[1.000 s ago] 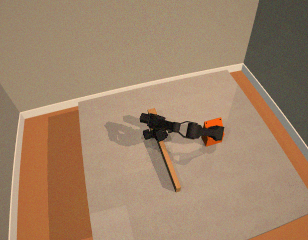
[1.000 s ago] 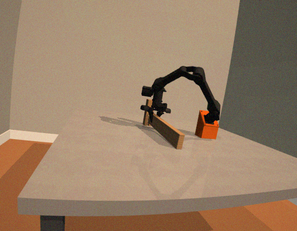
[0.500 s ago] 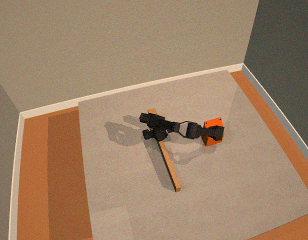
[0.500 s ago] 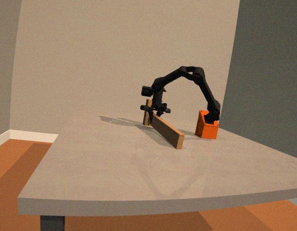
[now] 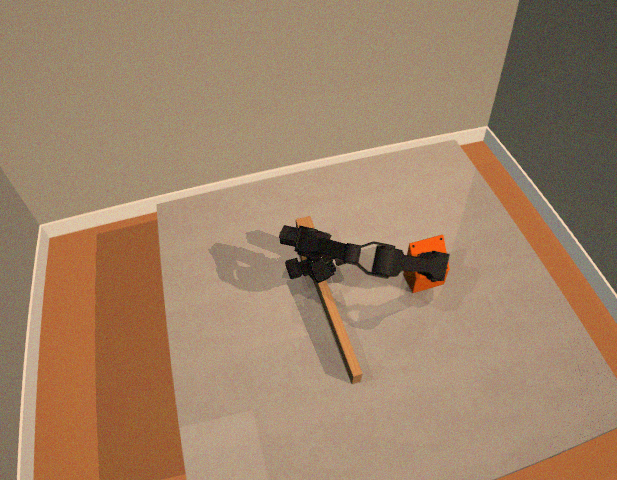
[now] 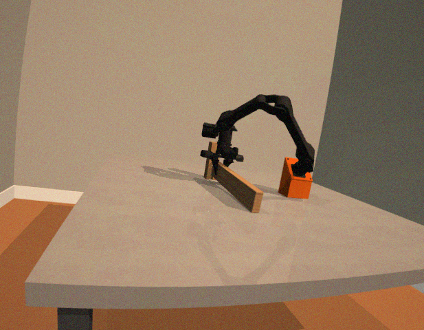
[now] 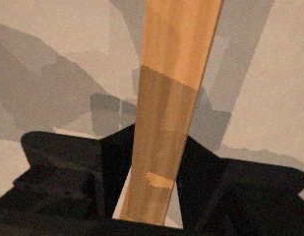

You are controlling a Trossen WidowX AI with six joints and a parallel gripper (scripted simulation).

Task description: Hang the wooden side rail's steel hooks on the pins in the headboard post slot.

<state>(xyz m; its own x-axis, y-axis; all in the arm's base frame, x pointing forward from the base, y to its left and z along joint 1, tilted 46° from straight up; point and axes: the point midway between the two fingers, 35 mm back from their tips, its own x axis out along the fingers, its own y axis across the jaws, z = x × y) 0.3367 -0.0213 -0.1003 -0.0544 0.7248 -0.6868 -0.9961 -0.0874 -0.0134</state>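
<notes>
My gripper tip is now 10 mm short of the wooden headboard post, 120 mm to the left of it and 40 mm below it.
</notes>
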